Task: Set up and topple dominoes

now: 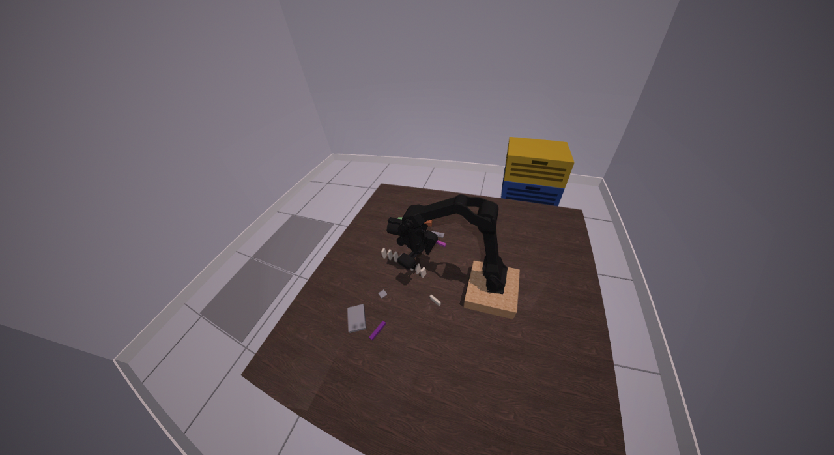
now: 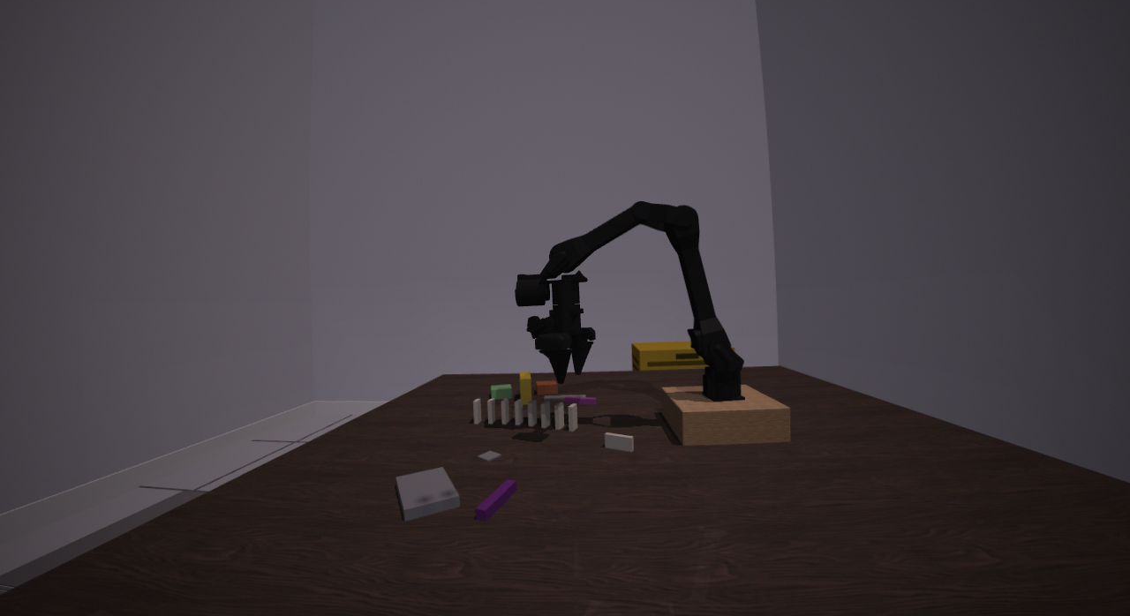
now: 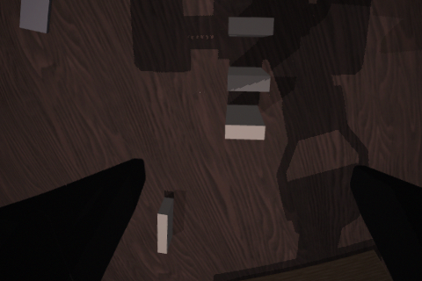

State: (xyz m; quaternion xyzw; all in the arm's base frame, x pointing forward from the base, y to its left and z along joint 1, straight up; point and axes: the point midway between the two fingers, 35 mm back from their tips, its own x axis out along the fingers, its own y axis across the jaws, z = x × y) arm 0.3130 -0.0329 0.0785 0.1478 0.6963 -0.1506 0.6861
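My gripper tip is 110 mm short of the purple stick, 290 mm to the right of it and 100 mm above it. From my gripper tip the other things lie so: small grey tile 150 mm ahead, 130 mm to the left, 110 mm below; then magenta bar 30 mm behind, 200 mm to the right, 100 mm below; then grey flat block 210 mm ahead, 260 mm to the left, 100 mm below.
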